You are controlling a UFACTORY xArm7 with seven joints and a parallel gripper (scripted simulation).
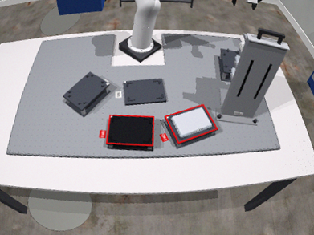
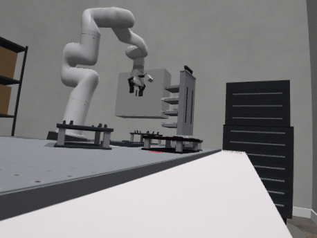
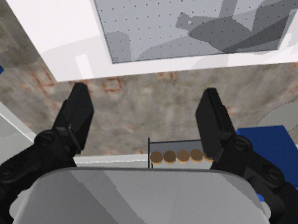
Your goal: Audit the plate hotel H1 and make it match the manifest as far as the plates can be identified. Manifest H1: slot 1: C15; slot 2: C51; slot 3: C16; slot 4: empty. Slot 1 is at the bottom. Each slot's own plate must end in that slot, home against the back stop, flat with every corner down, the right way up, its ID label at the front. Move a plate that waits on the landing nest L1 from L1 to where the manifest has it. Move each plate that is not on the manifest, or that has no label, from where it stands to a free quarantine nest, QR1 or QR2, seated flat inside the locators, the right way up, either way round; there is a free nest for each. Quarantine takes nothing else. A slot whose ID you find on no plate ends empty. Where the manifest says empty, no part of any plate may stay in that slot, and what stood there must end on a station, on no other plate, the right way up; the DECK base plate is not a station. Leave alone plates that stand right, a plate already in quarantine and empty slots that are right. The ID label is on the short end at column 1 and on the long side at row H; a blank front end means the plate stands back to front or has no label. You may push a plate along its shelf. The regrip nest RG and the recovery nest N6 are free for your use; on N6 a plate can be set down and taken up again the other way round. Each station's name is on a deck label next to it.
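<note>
Right now my hand is 280 mm short of the plate labelled C16, 70 mm to the left of it and 60 mm above it. Round my hand: RG label (320 mm below); H1 label (320 mm below, 250 mm ahead, 40 mm to the left); white plate (400 mm ahead, 310 mm to the right, 280 mm below).
</note>
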